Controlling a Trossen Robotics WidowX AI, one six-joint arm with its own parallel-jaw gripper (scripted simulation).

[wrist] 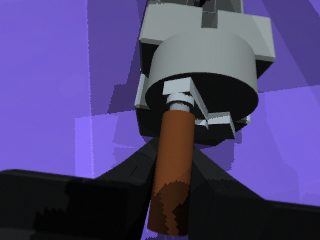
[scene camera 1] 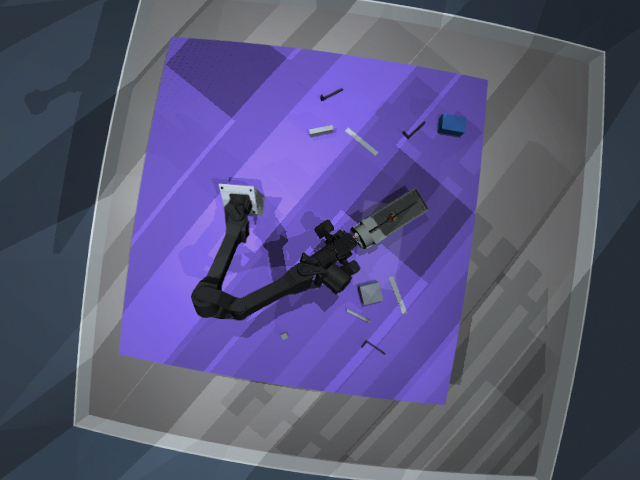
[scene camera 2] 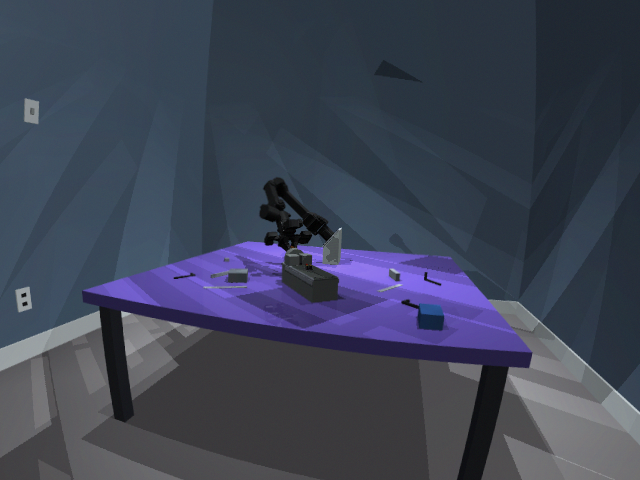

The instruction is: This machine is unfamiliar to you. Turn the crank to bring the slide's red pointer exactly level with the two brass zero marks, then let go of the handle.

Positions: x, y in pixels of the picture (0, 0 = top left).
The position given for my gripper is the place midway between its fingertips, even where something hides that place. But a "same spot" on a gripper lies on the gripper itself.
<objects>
My gripper shows in the wrist view, in scene camera 1 (350, 238) and in scene camera 2. The same spot on my gripper: (wrist: 121, 196) is (scene camera 2: 295, 236).
</objects>
